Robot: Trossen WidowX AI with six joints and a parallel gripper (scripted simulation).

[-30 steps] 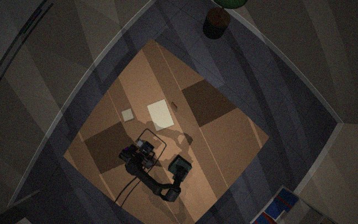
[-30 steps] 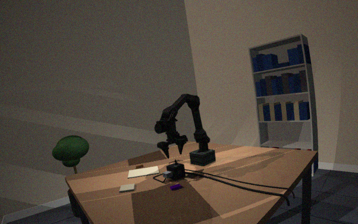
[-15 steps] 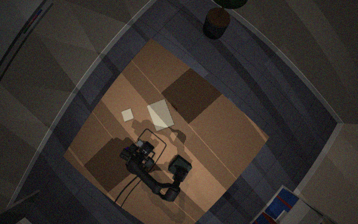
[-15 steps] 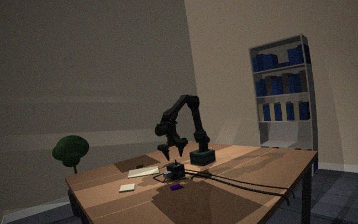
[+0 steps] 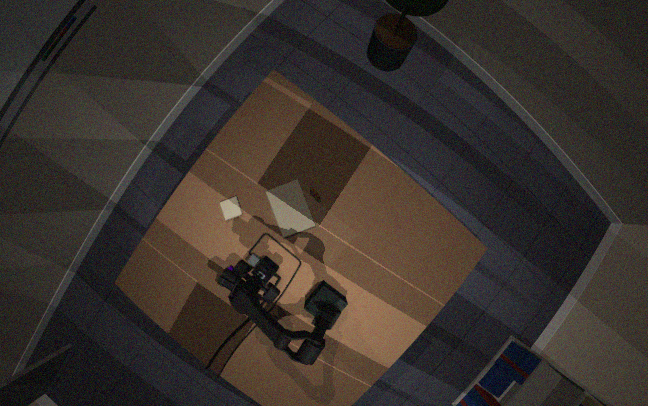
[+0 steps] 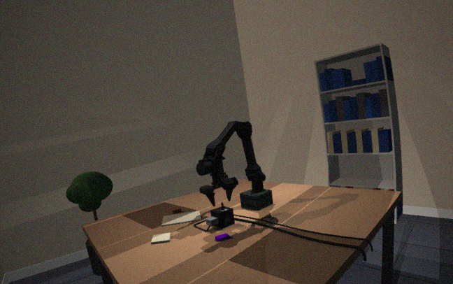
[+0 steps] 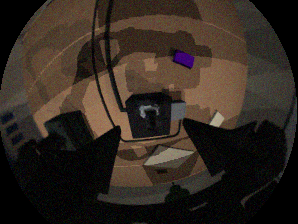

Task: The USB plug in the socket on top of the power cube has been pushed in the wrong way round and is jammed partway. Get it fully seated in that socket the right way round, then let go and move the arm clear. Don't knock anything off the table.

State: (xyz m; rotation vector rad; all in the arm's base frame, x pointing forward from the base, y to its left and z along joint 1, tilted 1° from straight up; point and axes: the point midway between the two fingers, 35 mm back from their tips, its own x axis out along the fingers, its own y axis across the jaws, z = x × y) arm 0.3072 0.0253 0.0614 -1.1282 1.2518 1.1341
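The USB plug is 10 mm below my gripper tip. Also, from my gripper tip: purple block (120 mm ahead, 100 mm to the left, 100 mm below); then small white pad (270 mm ahead, 130 mm to the right, 100 mm below); then white sheet (50 mm ahead, 280 mm to the right, 100 mm below).
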